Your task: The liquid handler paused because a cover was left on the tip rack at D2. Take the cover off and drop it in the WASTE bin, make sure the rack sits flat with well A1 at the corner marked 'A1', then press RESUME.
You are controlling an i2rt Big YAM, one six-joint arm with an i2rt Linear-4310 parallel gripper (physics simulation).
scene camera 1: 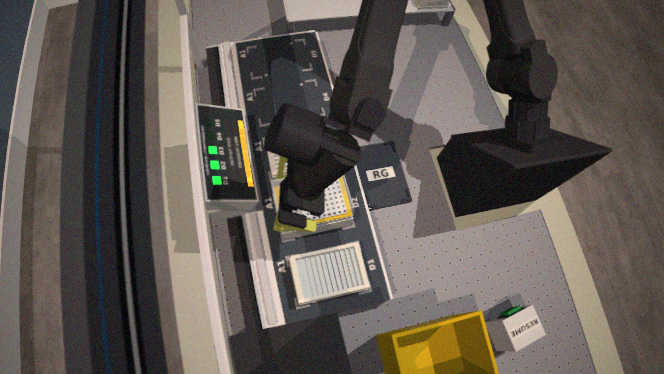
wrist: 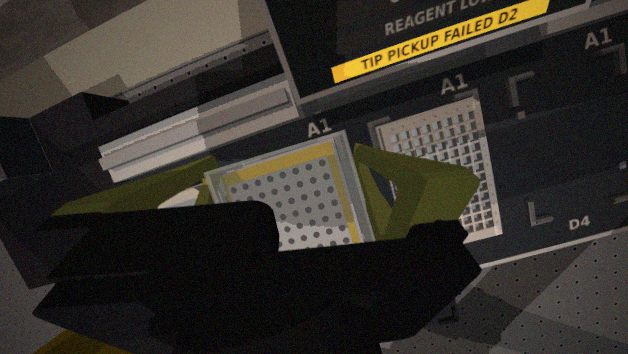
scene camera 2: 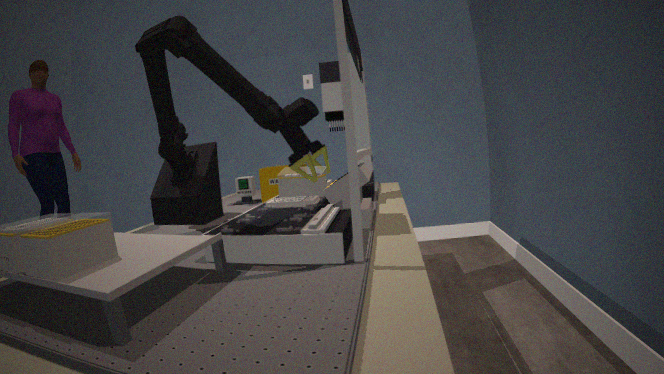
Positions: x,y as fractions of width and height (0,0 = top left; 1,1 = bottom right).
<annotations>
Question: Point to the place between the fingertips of my gripper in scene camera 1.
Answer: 0.42,0.55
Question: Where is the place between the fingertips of my gripper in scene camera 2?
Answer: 0.49,0.47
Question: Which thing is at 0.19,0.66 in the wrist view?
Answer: My gripper.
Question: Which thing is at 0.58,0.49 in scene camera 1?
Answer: An RG pad.
</annotations>
